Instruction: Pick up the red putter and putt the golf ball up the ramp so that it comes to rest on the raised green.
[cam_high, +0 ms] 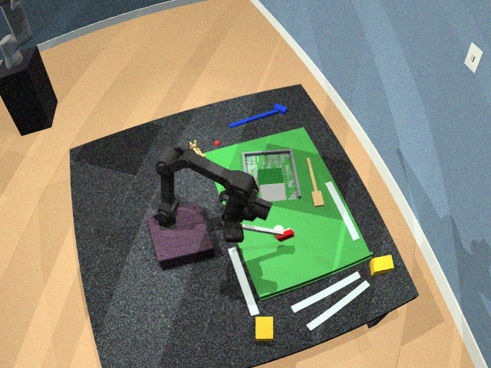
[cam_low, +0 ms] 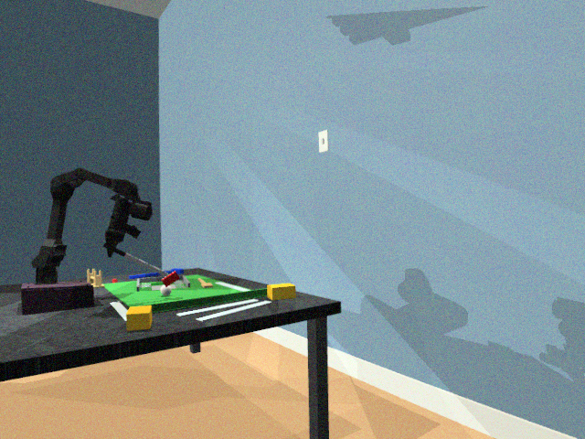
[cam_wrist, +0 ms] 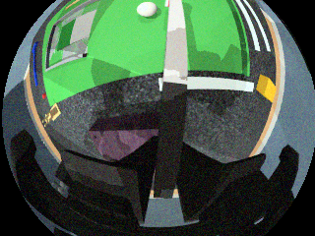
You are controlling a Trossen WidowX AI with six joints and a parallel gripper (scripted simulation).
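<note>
Now: the red putter 11 cm ahead of my gripper tip and 3 cm below it. The rest, counted from my gripper tip: wooden stand 46 cm to the left, 13 cm below, 6 cm behind; then green mat 26 cm ahead, 17 cm below, 16 cm to the left; then white golf ball 20 cm ahead, 14 cm below, 3 cm to the left.
</note>
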